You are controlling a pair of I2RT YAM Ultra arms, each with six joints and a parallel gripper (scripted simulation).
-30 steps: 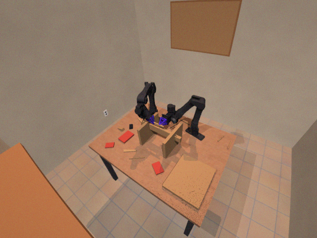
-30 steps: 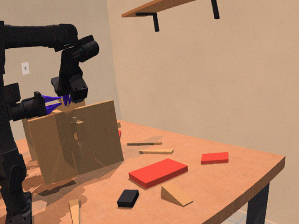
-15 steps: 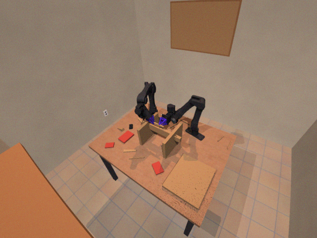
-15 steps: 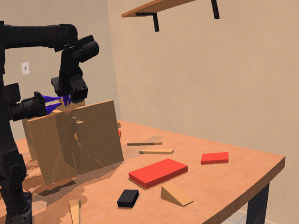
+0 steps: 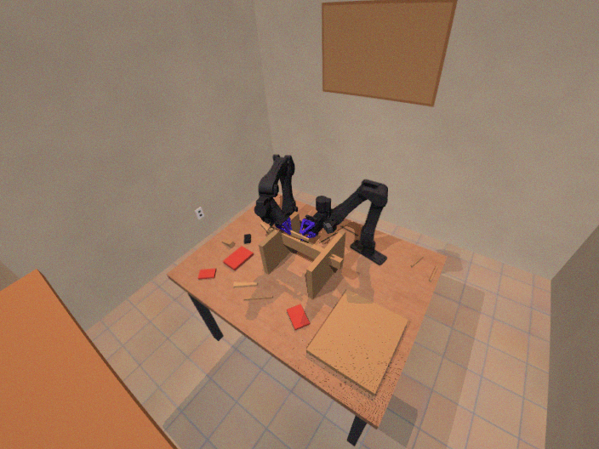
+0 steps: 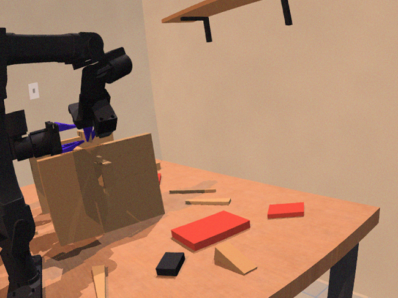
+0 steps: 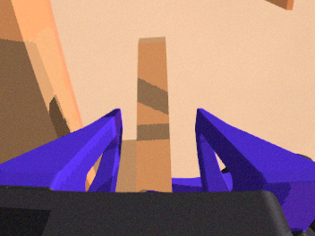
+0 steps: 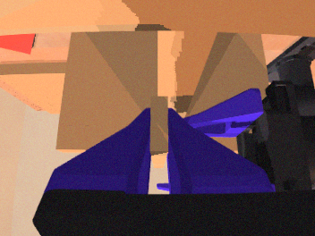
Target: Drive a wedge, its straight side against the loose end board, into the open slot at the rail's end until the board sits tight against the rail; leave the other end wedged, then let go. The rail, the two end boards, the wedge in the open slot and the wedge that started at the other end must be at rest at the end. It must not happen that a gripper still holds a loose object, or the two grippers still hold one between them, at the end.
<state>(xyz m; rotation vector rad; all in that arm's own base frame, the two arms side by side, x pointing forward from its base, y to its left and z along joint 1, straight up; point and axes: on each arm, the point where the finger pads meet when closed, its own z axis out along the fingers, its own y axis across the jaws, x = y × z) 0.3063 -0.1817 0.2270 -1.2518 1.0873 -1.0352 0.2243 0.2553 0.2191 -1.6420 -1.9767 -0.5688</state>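
Right now my left hand is 1 cm past the rail and 8 cm above it. Round my left hand: black block (40 cm to the right, 22 cm below); then flat panel (20 cm ahead, 40 cm to the left, 21 cm below).
The rail is 7 cm below my right hand, 6 cm to the left of it and 1 cm behind it. Also, from my right hand: black block: 33 cm to the right, 21 cm below; then flat panel: 47 cm to the left, 21 cm below, 19 cm ahead.
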